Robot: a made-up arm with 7 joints.
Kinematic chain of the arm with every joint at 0, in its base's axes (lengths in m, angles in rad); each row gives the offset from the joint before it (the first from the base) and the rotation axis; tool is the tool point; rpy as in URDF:
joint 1: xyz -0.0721 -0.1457 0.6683 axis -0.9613 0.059 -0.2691
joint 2: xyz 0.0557 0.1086 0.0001 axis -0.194 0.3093 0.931
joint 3: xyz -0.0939 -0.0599 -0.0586 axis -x
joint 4: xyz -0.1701 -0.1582 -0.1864 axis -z
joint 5: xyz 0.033 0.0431 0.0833 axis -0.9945 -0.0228 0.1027
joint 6: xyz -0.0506 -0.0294 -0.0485 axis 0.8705 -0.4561 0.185
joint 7: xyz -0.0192 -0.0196 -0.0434 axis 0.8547 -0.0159 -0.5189
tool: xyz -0.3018 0.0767 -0.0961 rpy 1.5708 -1.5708 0
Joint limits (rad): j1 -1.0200..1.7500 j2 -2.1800..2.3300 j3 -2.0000..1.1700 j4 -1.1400..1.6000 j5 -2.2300..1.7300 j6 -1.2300..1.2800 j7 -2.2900..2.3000
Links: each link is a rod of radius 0.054 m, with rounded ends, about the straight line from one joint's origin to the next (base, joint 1, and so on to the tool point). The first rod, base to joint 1, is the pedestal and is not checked.
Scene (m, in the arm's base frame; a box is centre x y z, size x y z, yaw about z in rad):
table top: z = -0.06
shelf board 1: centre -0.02 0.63 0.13 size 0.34 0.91 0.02 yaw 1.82
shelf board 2: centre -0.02 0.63 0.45 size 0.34 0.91 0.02 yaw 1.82
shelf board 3: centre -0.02 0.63 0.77 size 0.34 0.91 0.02 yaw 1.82
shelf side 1: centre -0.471 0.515 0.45 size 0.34 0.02 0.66 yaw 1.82
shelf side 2: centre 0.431 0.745 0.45 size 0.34 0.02 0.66 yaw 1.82
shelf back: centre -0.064 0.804 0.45 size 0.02 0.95 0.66 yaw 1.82
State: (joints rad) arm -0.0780 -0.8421 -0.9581 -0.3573 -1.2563 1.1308 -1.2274
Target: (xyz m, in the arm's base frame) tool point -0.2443 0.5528 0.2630
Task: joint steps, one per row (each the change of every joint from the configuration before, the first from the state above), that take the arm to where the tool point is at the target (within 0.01 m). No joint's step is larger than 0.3 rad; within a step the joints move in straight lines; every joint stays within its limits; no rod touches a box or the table.
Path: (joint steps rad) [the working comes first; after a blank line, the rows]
Joints at the target: -0.0257 -0.9156 -0.8561 -0.9310 -1.2160 0.8588 -1.1249
Straight joint move there: touches shelf board 2.

1: 0.2099 0.1071 0.0208 0.2230 -0.1476 0.0497 0.0408
2: 0.2098 0.1072 0.0207 0.2229 -0.1476 0.0498 0.0408
3: 0.2099 0.1071 0.0208 0.2230 -0.1476 0.0497 0.0407
4: 0.0780 -0.0138 0.1510 -0.2159 0.1401 0.0000 -0.0356
5: 0.0780 -0.0139 0.1510 -0.2158 0.1402 0.0000 -0.0356
6: -0.2444 -0.1224 -0.0875 -0.2703 0.0676 -0.1404 0.0172
7: -0.2445 -0.1224 -0.0874 -0.2703 0.0676 -0.1404 0.0171
8: -0.2444 -0.1224 -0.0874 -0.2703 0.0676 -0.1404 0.0171

